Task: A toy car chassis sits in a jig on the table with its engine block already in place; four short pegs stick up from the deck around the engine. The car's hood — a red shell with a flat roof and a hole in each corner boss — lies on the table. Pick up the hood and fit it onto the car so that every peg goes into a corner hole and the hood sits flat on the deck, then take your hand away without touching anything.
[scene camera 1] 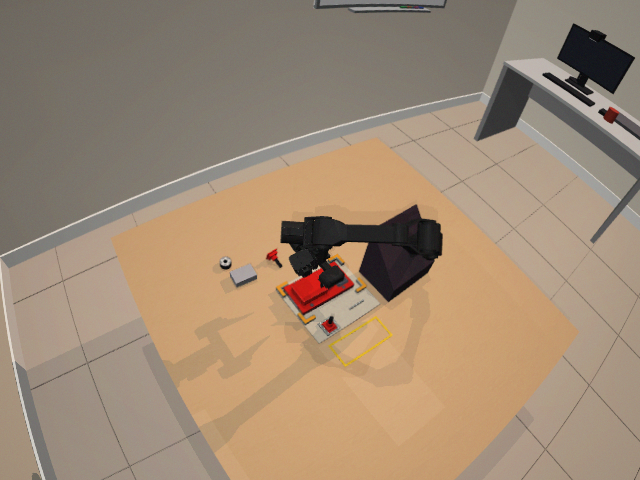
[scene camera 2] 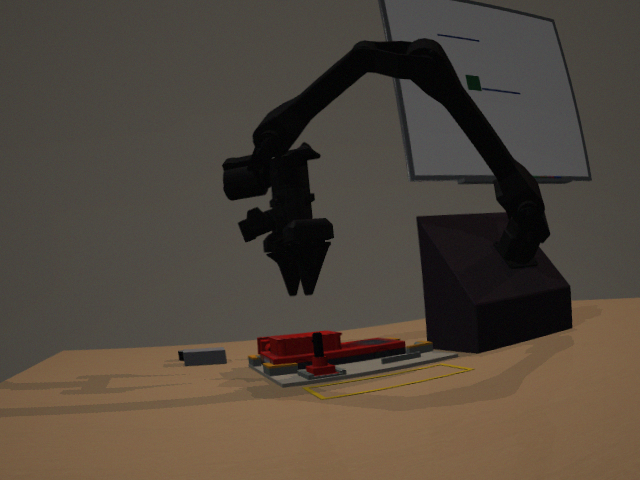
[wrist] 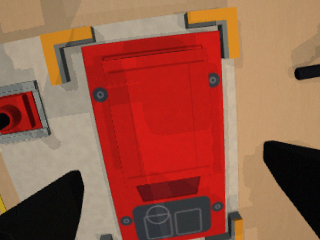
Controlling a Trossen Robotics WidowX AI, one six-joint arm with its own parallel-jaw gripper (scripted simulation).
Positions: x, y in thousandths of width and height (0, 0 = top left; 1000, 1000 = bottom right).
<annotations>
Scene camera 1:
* my gripper: 488, 574
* grey jig plate: 545, 641
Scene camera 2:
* my gripper: 470, 616
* red hood: 441, 720
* grey jig plate: 446, 782
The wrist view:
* my gripper: 548, 690
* red hood: 502, 431
</annotations>
